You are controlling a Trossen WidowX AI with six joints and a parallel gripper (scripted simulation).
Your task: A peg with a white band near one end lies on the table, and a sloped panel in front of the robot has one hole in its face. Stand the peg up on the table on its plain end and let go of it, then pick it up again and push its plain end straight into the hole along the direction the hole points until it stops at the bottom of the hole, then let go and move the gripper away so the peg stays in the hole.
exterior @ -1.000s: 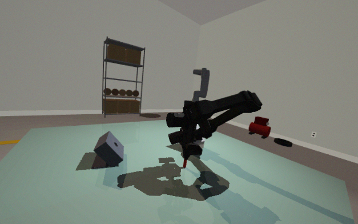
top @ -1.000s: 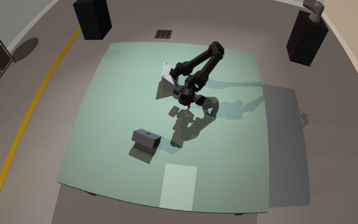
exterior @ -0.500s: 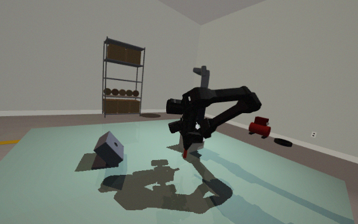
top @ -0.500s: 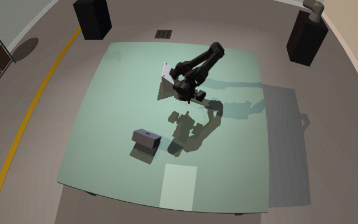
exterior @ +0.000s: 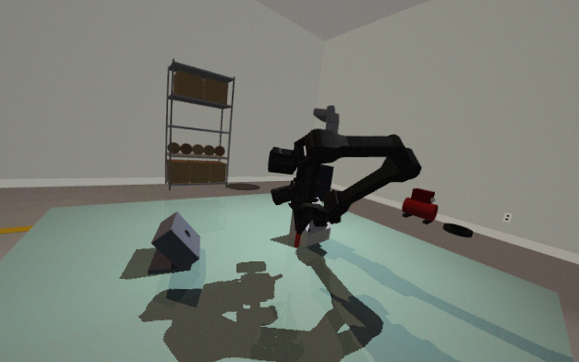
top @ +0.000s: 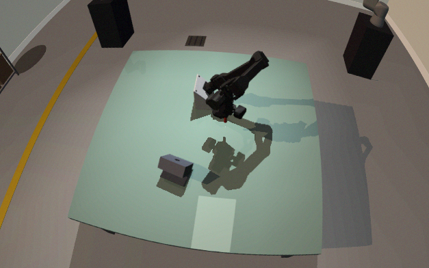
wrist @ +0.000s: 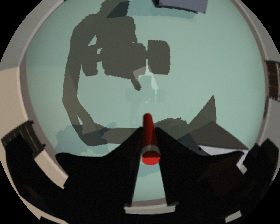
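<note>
Right now my gripper tip is 270 mm short of the sloped panel, 180 mm to the left of it and 60 mm above it. From my gripper tip the other things lie so: peg: 20 mm above.
</note>
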